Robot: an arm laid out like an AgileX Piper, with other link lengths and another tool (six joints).
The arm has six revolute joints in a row. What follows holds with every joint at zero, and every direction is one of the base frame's.
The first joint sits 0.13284 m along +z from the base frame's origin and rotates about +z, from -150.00 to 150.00 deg.
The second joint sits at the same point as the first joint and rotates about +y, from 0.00 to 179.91 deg.
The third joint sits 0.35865 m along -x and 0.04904 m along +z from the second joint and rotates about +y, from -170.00 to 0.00 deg.
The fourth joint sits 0.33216 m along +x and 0.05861 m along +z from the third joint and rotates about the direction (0.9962, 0, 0.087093), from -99.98 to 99.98 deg.
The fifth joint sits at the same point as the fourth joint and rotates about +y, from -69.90 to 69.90 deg.
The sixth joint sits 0.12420 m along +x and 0.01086 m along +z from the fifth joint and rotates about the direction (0.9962, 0, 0.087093), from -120.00 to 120.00 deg.
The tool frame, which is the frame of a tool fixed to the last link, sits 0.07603 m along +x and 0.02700 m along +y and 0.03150 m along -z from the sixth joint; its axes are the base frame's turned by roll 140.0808, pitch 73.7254 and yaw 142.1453 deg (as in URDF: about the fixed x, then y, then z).
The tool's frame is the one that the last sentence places.
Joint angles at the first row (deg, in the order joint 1, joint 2, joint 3, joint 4, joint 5, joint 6):
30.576, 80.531, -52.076, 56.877, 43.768, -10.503
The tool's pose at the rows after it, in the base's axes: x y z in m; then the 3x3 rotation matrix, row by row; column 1 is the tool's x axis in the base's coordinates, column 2 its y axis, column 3 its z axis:
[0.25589 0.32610 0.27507], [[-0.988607 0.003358 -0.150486], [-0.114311 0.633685 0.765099], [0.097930 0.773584 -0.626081]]
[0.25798 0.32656 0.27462], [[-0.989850 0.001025 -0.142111], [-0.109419 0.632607 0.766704], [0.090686 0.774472 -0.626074]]
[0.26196 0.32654 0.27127], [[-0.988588 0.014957 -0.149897], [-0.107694 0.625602 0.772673], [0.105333 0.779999 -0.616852]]
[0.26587 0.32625 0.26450], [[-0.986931 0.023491 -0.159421], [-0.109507 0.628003 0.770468], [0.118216 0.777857 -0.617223]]
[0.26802 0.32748 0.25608], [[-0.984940 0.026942 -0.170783], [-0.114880 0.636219 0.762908], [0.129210 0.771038 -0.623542]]
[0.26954 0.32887 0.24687], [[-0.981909 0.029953 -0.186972], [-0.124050 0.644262 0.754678], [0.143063 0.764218 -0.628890]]
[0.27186 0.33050 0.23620], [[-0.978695 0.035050 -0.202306], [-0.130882 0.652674 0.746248], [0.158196 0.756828 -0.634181]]
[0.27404 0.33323 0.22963], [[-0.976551 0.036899 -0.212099], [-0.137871 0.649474 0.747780], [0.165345 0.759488 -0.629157]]
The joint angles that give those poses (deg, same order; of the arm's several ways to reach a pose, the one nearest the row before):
30.576, 80.572, -52.076, 57.675, 43.109, -11.254
30.577, 80.684, -52.076, 57.939, 42.566, -11.632
29.921, 81.606, -52.075, 59.389, 43.065, -12.769
29.422, 82.765, -52.076, 60.068, 43.409, -13.803
29.421, 83.975, -52.075, 60.196, 43.409, -14.510
29.423, 85.330, -52.076, 60.429, 43.611, -15.394
29.422, 86.907, -52.076, 60.782, 43.647, -16.381
29.423, 88.177, -52.076, 62.178, 43.646, -18.030

